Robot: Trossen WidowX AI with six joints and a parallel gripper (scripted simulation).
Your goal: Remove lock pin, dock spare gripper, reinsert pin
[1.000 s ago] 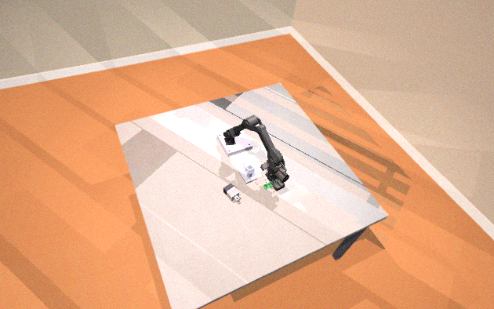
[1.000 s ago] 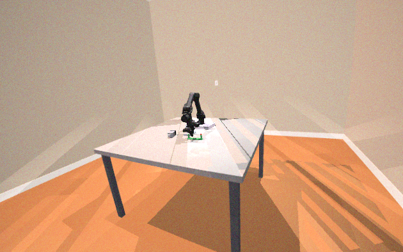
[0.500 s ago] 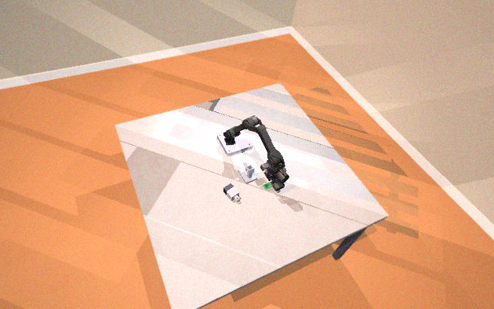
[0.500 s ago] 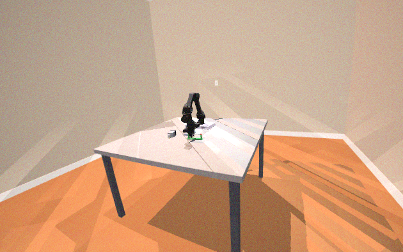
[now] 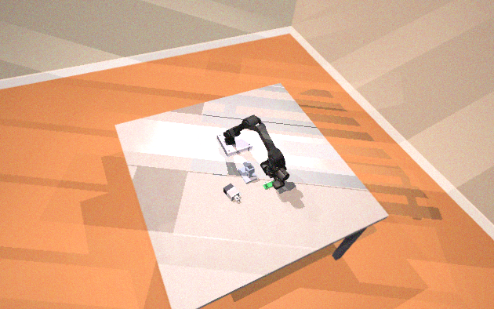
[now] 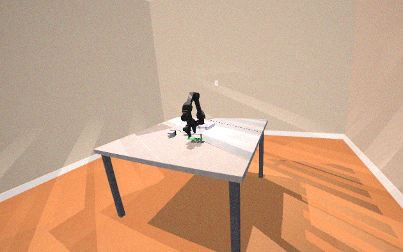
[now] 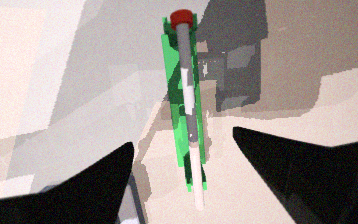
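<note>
The green pin holder lies 2 cm to the left of my gripper tip and 1 cm below it. Also, from my gripper tip: mount (9 cm behind, 12 cm to the right, 2 cm above); spare gripper (3 cm ahead, 25 cm to the right, 1 cm below).
</note>
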